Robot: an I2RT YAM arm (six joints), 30 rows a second.
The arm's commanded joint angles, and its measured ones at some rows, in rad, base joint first. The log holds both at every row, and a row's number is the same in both.
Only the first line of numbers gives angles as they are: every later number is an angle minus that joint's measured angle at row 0.
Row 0, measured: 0.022, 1.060, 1.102, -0.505, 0.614, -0.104
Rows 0 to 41, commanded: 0.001, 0.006, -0.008, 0.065, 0.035, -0.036; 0.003, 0.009, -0.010, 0.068, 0.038, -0.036; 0.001, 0.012, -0.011, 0.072, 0.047, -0.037; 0.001, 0.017, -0.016, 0.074, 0.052, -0.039; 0.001, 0.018, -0.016, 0.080, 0.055, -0.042; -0.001, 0.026, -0.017, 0.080, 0.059, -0.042; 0.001, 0.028, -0.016, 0.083, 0.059, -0.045; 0.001, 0.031, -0.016, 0.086, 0.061, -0.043; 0.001, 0.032, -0.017, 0.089, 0.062, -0.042; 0.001, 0.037, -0.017, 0.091, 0.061, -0.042; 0.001, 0.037, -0.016, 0.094, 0.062, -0.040; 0.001, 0.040, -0.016, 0.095, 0.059, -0.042; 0.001, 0.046, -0.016, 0.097, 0.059, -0.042; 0.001, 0.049, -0.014, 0.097, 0.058, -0.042; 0.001, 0.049, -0.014, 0.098, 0.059, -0.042; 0.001, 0.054, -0.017, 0.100, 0.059, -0.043; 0.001, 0.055, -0.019, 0.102, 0.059, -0.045; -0.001, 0.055, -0.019, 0.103, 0.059, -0.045; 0.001, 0.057, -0.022, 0.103, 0.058, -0.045; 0.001, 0.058, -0.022, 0.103, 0.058, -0.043; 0.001, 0.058, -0.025, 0.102, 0.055, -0.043; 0.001, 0.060, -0.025, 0.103, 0.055, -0.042; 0.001, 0.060, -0.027, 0.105, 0.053, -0.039; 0.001, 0.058, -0.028, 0.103, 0.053, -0.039; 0.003, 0.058, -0.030, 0.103, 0.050, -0.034; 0.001, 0.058, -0.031, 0.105, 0.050, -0.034; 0.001, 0.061, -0.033, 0.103, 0.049, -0.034; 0.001, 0.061, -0.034, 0.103, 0.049, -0.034; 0.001, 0.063, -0.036, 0.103, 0.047, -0.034; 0.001, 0.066, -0.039, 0.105, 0.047, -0.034; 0.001, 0.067, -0.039, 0.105, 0.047, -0.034; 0.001, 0.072, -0.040, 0.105, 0.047, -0.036; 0.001, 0.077, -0.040, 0.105, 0.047, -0.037; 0.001, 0.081, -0.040, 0.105, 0.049, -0.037; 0.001, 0.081, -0.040, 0.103, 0.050, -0.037; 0.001, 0.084, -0.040, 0.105, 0.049, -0.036; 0.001, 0.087, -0.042, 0.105, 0.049, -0.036; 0.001, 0.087, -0.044, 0.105, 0.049, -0.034; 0.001, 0.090, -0.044, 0.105, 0.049, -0.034; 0.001, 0.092, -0.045, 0.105, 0.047, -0.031; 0.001, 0.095, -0.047, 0.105, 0.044, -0.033; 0.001, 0.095, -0.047, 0.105, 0.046, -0.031
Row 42, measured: 0.000, 0.092, -0.044, 0.070, 0.025, -0.016
